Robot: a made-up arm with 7 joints.
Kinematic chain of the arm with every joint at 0, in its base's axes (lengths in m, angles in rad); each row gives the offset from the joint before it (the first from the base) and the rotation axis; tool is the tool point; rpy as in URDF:
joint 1: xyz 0 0 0.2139 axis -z
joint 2: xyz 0 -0.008 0.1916 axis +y
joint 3: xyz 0 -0.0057 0.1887 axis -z
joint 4: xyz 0 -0.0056 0.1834 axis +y
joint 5: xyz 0 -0.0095 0.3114 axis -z
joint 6: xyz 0 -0.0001 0.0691 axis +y
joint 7: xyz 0 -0.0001 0.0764 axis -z
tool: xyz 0 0 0 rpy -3.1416 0 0
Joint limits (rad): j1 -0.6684..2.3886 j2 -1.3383..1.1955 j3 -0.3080..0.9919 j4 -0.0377..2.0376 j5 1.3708..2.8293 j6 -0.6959..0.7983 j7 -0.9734..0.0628
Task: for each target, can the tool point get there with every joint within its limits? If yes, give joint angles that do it. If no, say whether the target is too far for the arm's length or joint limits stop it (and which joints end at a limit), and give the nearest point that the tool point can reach.
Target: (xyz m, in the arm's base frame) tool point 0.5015 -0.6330 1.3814
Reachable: no: too far | nearest point 0.3284 -0.4145 1.0446 | short by 0.437 m
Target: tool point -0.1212 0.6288 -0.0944
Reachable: no: joint limits stop it (at a limit: joint 1, joint 2, joint 3, joint 6) | nearest point 0.1762 0.3209 0.1302 | short by 0.483 m
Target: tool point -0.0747 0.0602 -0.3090
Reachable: no: joint limits stop it (at a limit: joint 1, joint 2, joint 4, joint 5) | nearest point -0.2403 -0.1425 0.0999 | short by 0.486 m
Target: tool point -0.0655 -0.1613 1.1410
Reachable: yes | joints 0.5295 -0.4031 0.4277 0.8707 2.3886 0.0034 -0.4190
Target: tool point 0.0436 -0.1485 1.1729
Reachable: yes | joints 0.4946 -0.1766 0.4573 0.5934 1.8903 -0.5112 -0.7202
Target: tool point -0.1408 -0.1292 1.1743
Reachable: yes | joints 0.5137 -0.3478 0.6549 0.6138 2.0723 -0.1125 -0.3811
